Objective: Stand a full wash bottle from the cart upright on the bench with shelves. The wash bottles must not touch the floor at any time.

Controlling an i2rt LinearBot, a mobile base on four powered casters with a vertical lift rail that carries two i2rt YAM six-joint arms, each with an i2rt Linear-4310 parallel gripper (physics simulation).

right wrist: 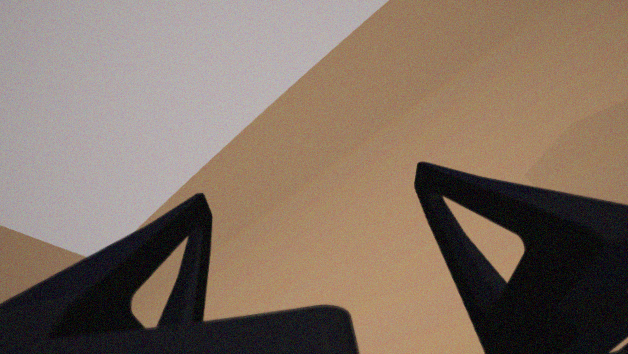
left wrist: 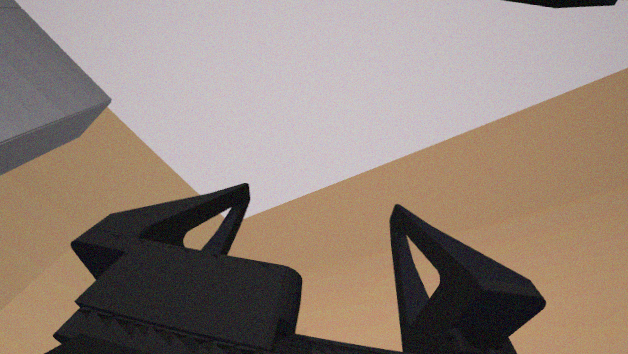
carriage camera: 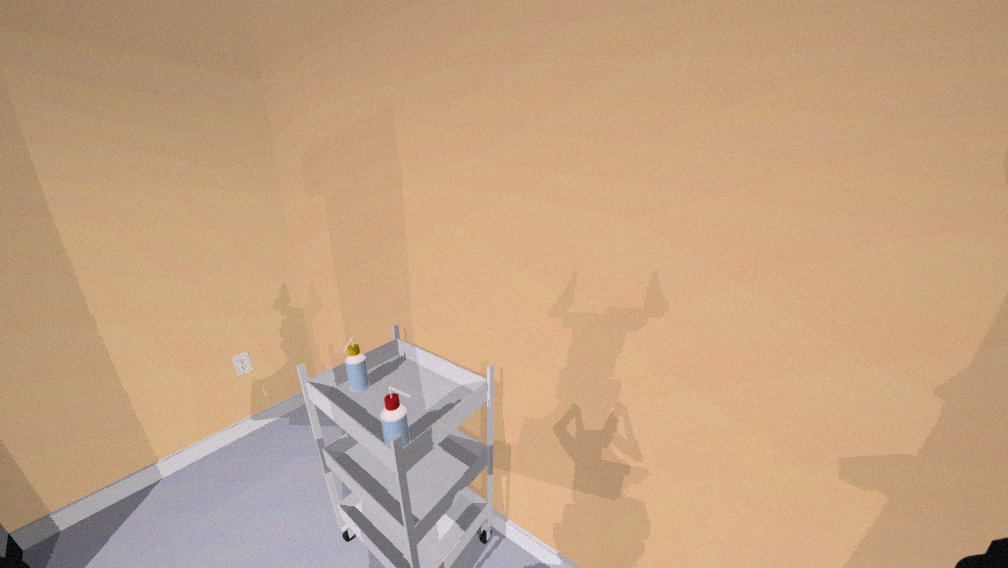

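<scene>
A white three-tier cart stands left of centre in the carriage view. On its top tray a wash bottle with a yellow cap stands upright toward the left, and a wash bottle with a red cap stands upright at the near corner, its base hidden by the tray wall. Both look light blue in the body with a white shoulder. My left gripper is open and empty, pointing up toward wall and ceiling. My right gripper is open and empty too. Both are away from the bottles. The bench with shelves does not show.
Orange walls meet in a corner behind the cart, with a white baseboard and a wall outlet. Grey-blue floor lies left of the cart. A grey cabinet-like block shows at the left in the left wrist view.
</scene>
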